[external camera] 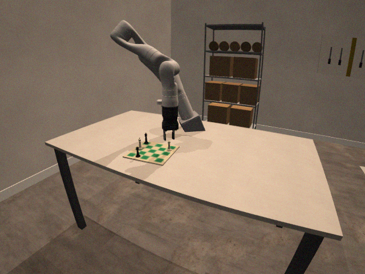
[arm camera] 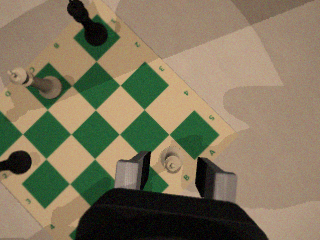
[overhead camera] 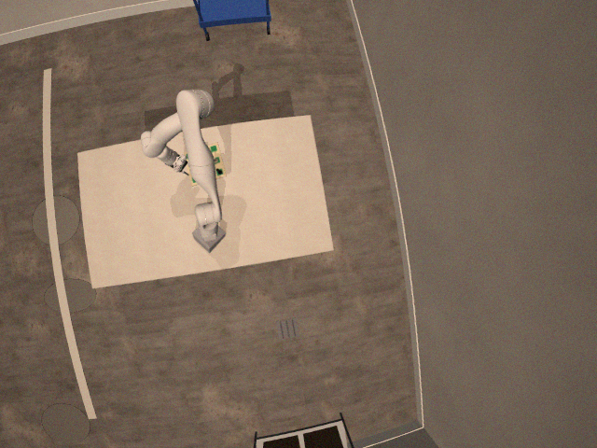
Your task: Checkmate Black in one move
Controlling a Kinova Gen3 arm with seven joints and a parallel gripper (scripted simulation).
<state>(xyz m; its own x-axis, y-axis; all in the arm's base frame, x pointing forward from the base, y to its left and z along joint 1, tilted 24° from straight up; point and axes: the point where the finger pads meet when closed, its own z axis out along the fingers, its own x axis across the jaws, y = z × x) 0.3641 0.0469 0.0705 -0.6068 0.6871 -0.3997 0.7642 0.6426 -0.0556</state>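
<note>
My hand is 4 cm short of the tall white piece, 15 cm to the left of it and 5 cm above it. Round my hand: tall black piece 4 cm behind, 16 cm to the right, 5 cm below; chessboard 4 cm ahead, 8 cm to the right, 8 cm below; short black piece 12 cm ahead, 12 cm to the right, 5 cm below.
</note>
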